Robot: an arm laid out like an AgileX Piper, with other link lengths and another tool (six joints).
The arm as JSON. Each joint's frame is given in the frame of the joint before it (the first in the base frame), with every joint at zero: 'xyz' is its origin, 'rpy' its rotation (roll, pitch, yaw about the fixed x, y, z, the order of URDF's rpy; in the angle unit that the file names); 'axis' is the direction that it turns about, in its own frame. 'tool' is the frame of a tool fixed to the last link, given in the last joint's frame.
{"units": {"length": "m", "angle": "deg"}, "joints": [
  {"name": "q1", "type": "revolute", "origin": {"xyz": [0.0, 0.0, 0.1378], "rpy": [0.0, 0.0, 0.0]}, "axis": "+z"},
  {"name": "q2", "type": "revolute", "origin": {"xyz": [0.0, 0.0, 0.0], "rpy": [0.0, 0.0, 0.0]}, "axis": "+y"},
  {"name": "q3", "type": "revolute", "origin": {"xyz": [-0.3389, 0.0, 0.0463], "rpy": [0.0, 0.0, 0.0]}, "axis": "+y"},
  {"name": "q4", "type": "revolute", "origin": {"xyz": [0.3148, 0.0, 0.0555], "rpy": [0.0, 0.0, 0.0]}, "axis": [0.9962, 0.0, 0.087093]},
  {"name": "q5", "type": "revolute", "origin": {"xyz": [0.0, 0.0, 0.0], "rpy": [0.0, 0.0, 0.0]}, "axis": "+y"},
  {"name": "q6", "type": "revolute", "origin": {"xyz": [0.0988, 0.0, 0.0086], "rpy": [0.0, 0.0, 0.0]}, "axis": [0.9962, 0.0, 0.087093]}
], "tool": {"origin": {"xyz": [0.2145, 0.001, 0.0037], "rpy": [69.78, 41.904, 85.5]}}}
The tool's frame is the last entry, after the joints.
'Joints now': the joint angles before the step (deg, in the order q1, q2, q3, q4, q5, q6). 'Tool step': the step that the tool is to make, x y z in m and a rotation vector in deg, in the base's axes. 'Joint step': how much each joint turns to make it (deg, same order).
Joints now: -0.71 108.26 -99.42 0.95 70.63 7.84
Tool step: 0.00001 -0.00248 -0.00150 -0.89 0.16 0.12
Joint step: 0.26 0.16 -0.01 -0.95 0.00 0.21
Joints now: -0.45 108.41 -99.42 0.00 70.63 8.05
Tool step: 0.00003 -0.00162 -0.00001 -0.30 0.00 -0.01
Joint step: 0.00 0.01 -0.01 -0.31 0.00 0.03
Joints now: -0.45 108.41 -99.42 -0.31 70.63 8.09
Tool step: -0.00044 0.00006 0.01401 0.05 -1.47 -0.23
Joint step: 0.00 -1.49 -0.01 -0.01 0.03 0.24
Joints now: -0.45 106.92 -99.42 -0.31 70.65 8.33
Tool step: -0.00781 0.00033 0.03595 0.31 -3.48 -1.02
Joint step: 0.00 -4.46 0.76 -0.01 0.23 1.08
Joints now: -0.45 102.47 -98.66 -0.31 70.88 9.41
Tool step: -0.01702 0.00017 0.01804 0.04 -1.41 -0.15
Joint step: 0.00 -4.12 2.69 -0.01 0.02 0.16
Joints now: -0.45 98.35 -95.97 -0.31 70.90 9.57
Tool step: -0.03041 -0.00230 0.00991 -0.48 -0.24 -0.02
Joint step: 0.00 -5.41 5.05 -0.48 0.12 -0.01
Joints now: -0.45 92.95 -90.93 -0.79 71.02 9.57
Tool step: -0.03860 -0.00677 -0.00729 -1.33 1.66 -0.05
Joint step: 0.00 -5.27 6.88 -1.34 0.03 0.00
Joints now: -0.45 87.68 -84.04 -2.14 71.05 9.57
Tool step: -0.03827 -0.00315 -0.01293 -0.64 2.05 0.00
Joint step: 0.00 -4.80 6.84 -0.65 0.00 -0.01
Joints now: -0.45 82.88 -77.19 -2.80 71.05 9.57
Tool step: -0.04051 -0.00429 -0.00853 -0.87 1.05 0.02
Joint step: 0.00 -5.93 6.98 -0.88 0.00 0.00
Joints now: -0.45 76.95 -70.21 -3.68 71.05 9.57
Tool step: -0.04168 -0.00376 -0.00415 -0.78 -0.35 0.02
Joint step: 0.00 -7.37 7.02 -0.78 -0.01 0.00
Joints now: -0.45 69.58 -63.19 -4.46 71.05 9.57
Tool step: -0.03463 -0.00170 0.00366 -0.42 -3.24 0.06
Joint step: 0.00 -8.84 6.33 -0.39 -0.74 0.00
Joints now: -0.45 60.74 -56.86 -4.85 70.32 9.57
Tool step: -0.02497 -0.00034 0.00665 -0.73 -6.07 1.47
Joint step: 0.01 -10.02 6.21 -0.11 -2.39 -1.38
